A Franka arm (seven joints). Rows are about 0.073 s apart.
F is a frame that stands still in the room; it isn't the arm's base.
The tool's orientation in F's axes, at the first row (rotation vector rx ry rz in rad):
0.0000 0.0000 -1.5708
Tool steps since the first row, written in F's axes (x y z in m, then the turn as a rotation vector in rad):
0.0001 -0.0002 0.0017 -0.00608 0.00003 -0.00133
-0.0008 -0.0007 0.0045 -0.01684 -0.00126 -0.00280
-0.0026 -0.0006 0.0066 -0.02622 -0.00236 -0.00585
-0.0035 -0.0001 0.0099 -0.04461 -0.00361 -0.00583
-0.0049 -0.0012 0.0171 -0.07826 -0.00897 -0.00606
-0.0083 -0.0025 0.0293 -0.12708 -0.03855 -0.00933
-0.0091 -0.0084 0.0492 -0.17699 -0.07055 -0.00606
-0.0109 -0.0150 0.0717 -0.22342 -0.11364 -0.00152
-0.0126 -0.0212 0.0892 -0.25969 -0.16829 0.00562
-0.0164 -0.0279 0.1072 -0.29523 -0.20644 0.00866
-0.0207 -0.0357 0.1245 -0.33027 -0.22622 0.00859
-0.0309 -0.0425 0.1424 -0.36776 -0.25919 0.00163
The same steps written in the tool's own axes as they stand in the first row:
0.0002 0.0001 0.0017 -0.00003 -0.00608 -0.00133
0.0007 -0.0008 0.0045 0.00126 -0.01684 -0.00280
0.0006 -0.0026 0.0066 0.00236 -0.02622 -0.00585
0.0001 -0.0035 0.0099 0.00361 -0.04461 -0.00583
0.0012 -0.0049 0.0171 0.00897 -0.07826 -0.00606
0.0025 -0.0083 0.0293 0.03855 -0.12708 -0.00933
0.0084 -0.0091 0.0492 0.07055 -0.17699 -0.00606
0.0150 -0.0109 0.0717 0.11364 -0.22342 -0.00152
0.0212 -0.0126 0.0892 0.16829 -0.25969 0.00562
0.0279 -0.0164 0.1072 0.20644 -0.29523 0.00866
0.0357 -0.0207 0.1245 0.22622 -0.33027 0.00859
0.0425 -0.0309 0.1424 0.25919 -0.36776 0.00163

